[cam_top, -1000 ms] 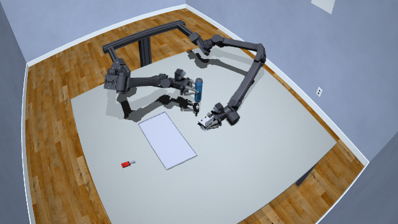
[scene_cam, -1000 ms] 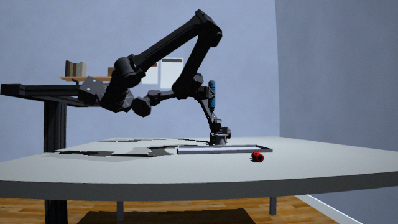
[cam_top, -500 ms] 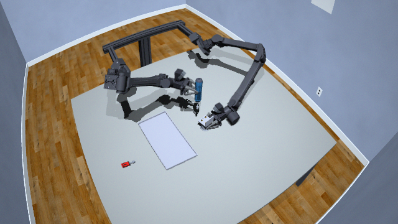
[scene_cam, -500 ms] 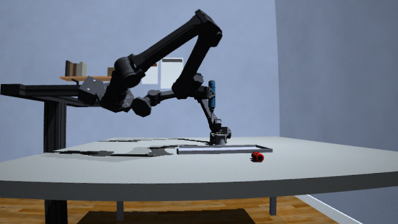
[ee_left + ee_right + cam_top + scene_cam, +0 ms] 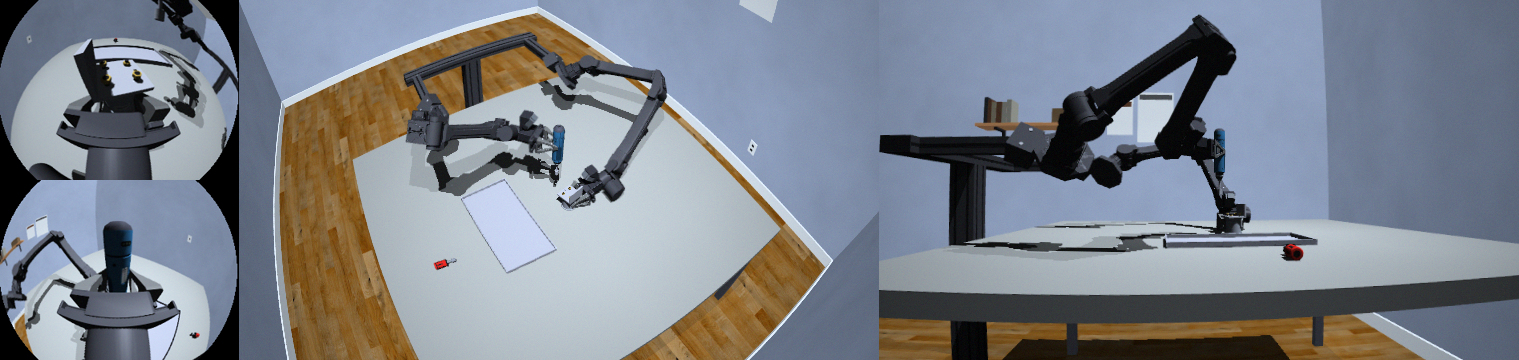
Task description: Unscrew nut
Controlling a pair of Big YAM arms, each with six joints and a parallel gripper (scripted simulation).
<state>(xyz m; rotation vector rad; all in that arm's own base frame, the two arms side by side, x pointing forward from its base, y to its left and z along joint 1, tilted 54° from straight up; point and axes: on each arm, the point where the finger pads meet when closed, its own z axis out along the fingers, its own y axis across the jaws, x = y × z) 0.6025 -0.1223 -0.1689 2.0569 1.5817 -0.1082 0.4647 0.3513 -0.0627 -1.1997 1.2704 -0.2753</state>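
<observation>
The bracket lies 5 cm above my left hand. Round my left hand: red tool 59 cm to the right, 3 cm ahead, 1 cm below.
</observation>
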